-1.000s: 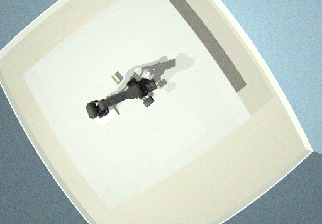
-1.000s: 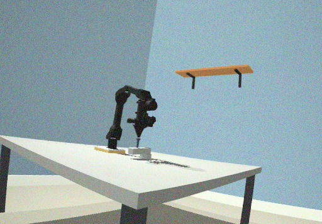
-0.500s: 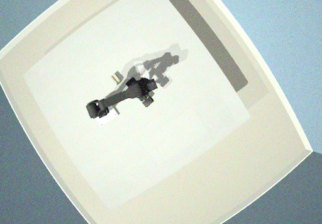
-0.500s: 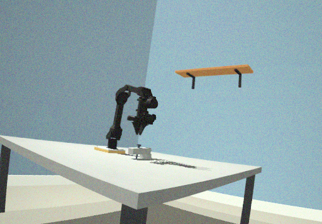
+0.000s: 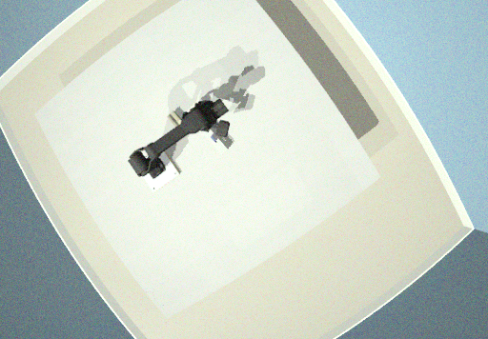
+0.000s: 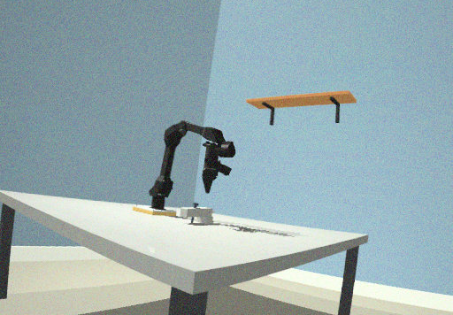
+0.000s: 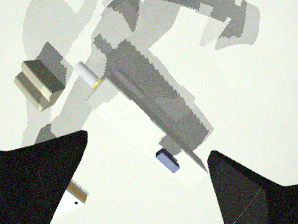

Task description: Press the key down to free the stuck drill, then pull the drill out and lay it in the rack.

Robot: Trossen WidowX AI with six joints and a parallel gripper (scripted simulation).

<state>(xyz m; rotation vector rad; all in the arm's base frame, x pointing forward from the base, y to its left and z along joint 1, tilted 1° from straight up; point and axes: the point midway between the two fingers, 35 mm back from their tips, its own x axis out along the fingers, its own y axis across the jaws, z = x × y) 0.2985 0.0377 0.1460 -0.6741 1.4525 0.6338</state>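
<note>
My gripper tip is now 3 cm past the drill, 3 cm to the right of it and 8 cm above it. From my gripper tip the other things lie so: beige forked rack (12 cm behind, 12 cm to the left, 11 cm below); then dark key (1 cm behind, 5 cm to the right, 8 cm below).
</note>
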